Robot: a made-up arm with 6 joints.
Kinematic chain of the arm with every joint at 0, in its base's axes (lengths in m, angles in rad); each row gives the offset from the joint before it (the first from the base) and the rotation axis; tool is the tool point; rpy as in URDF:
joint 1: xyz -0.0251 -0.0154 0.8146 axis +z
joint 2: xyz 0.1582 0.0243 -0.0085 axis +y
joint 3: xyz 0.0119 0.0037 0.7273 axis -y
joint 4: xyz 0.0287 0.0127 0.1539 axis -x
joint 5: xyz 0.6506 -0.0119 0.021 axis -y
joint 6: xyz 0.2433 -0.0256 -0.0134 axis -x
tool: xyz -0.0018 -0.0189 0.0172 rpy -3.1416 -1.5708 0
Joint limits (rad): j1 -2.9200..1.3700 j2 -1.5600..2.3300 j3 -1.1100..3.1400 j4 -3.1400..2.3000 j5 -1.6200..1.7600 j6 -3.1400..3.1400
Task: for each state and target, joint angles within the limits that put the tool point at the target. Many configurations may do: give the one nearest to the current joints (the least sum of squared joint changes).
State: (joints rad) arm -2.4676 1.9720 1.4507 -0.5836 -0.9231 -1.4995
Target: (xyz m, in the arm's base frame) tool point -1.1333 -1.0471 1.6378
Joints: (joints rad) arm -2.4372 1.1156 1.7426 -0.6066 -0.5435 -1.4790
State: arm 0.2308 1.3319 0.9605 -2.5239 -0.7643 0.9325
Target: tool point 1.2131 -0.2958 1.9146
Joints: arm -0.3601 0.8631 1.3684 -2.5868 -1.1737 0.9487
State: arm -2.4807 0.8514 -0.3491 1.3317 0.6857 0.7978
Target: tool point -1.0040 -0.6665 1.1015
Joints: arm -2.7469 0.2833 -0.4559 1.3670 0.7575 0.8049
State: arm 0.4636 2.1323 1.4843 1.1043 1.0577 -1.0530
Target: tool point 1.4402 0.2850 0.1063
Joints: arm 0.0445 2.3269 1.6827 1.0879 1.3446 -1.0226
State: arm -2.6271 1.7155 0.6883 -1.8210 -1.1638 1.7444
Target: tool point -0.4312 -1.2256 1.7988
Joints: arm -2.0929 0.7491 1.1442 -1.8883 -1.3915 1.7681
